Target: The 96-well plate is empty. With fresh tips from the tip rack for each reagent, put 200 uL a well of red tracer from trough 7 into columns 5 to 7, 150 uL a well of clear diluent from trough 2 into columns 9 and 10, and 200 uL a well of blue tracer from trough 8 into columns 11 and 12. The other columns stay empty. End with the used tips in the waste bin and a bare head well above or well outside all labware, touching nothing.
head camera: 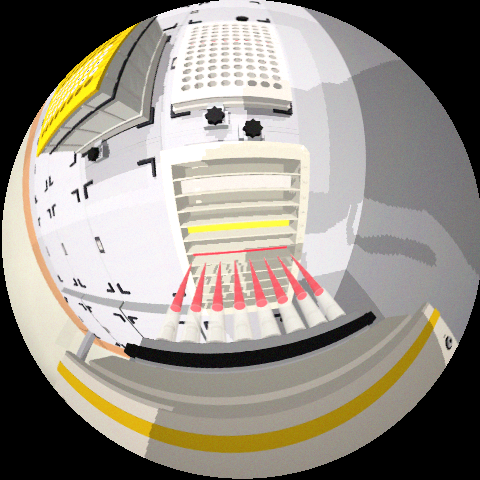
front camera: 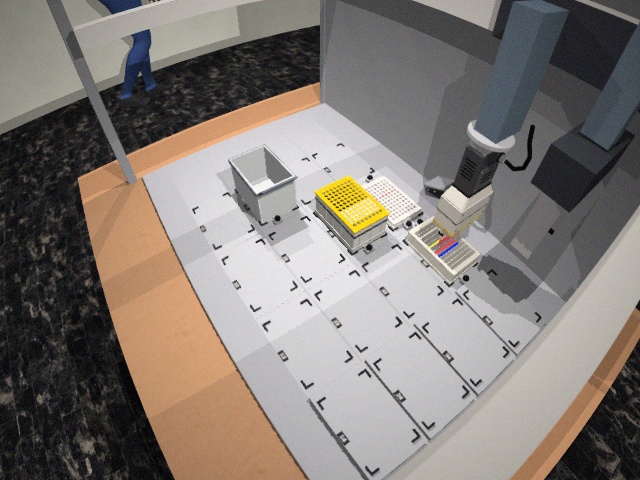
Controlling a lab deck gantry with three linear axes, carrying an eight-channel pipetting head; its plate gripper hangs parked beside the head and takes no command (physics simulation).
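Observation:
The pipetting head is over the trough reservoir. Its eight tips hold red liquid, ends at the reservoir's red trough; whether they dip in is unclear. A blue trough shows in the front view. The white 96-well plate has one column of red wells in its far half. The yellow tip rack has dark empty holes at its far part and pale tips nearer. The parked plate gripper hangs beside the head; its fingers are unclear.
The open waste bin stands left of the tip rack. A yellow trough lies in the reservoir. Black knobs stand between plate and reservoir. The grey back wall rises behind the plate and reservoir.

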